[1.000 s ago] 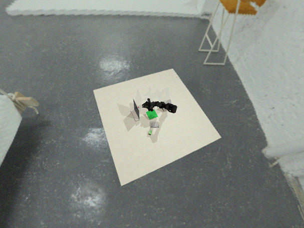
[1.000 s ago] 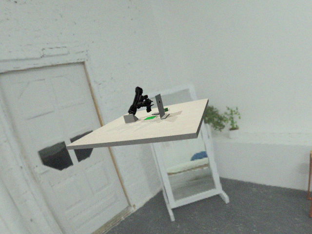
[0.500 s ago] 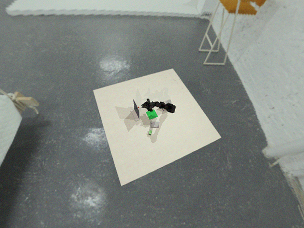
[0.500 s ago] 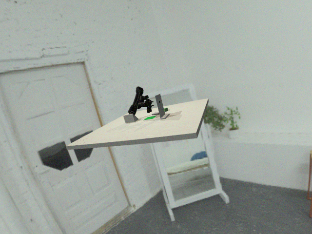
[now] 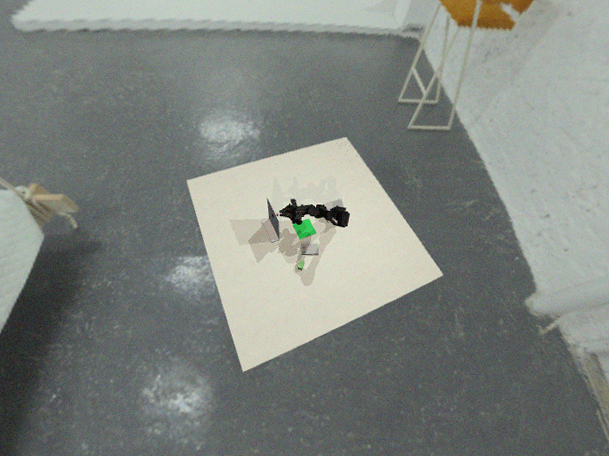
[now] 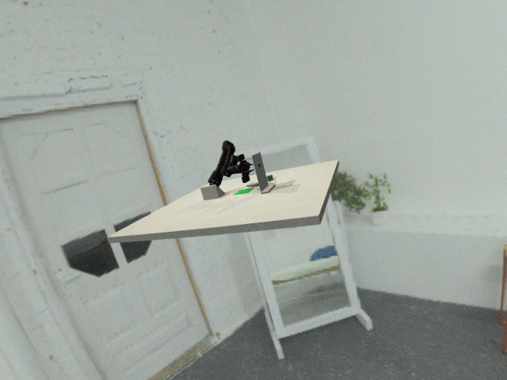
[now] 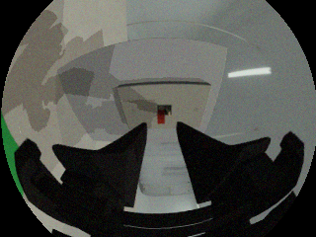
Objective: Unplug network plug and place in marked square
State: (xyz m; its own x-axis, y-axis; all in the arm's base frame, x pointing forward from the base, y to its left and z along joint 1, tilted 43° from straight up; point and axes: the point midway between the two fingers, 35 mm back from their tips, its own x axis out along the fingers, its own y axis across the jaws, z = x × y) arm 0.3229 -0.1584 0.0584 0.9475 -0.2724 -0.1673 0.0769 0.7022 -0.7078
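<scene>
Now: the network plug 3 cm ahead of my gripper tip. Also, from my gripper tip: flat grey block (9 cm behind, 23 cm to the left, 16 cm below); then upright panel (5 cm ahead, 6 cm below); then green square (14 cm behind, 8 cm to the left, 16 cm below).
</scene>
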